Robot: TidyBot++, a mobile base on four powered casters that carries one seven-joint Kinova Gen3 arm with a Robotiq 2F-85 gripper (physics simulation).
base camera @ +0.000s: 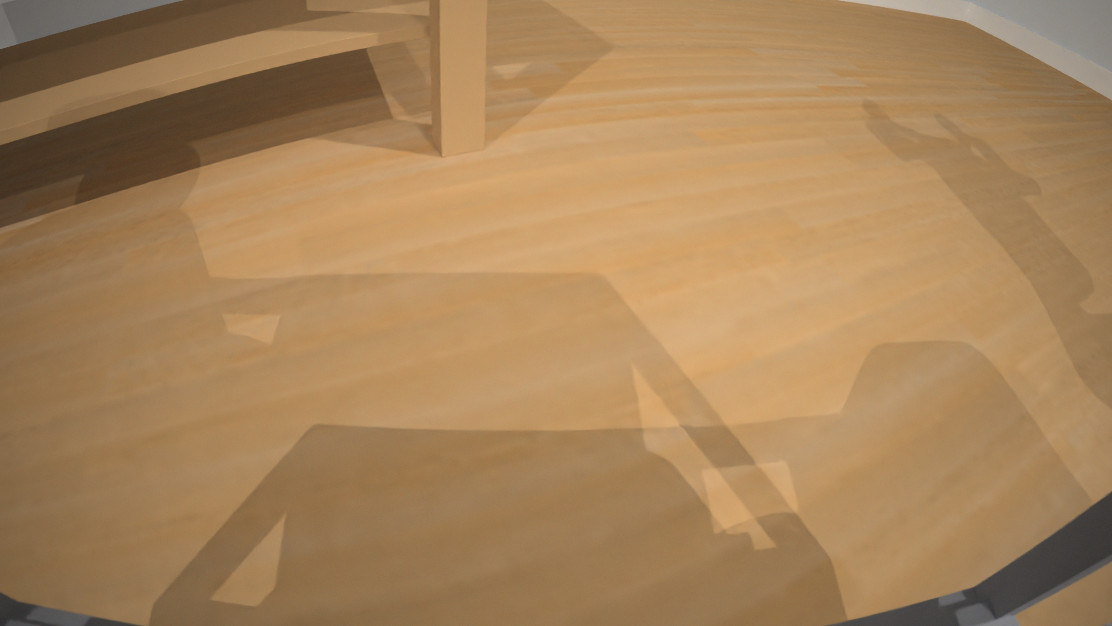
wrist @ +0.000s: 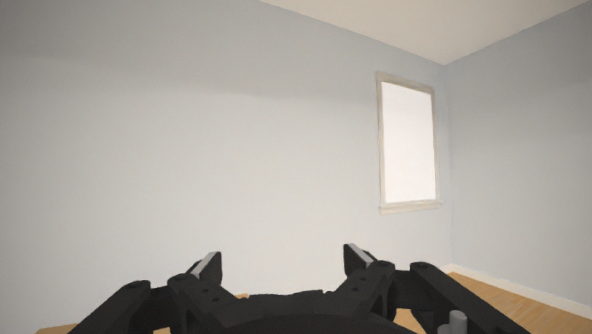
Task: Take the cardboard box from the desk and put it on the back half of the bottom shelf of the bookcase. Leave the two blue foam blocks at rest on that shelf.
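Places are measured from the arm's base along level axes (x left, y back, z up), in millimetres.
Where they show: gripper, between the fingertips: [wrist: 283, 261].
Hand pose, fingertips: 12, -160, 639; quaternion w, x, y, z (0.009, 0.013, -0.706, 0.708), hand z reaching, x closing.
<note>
After its pixels a point has its place, as x, y, z.
My gripper [wrist: 283, 261] @(12, -159, 639) is open in the wrist view, with its two fingertips wide apart and a bare wall behind them. A light wooden piece of furniture, which looks like the desk [base camera: 462, 85] @(43, -705, -309), shows in part at the upper left of the base camera view: one square leg and long low boards running off to the left. Its top is out of view. The cardboard box, the bookcase and the two blue foam blocks do not show in either view.
Wooden floor [base camera: 544, 209] @(-44, -594, -396) with shadows lies around the leg. A white-framed window [wrist: 408, 142] @(-1281, -2041, 1046) is in the wall, left of a room corner. A pale baseboard [base camera: 1034, 58] @(-2080, -1925, -395) runs along the wall at the upper right. Dark frame parts [base camera: 1046, 548] cross the lower right corner.
</note>
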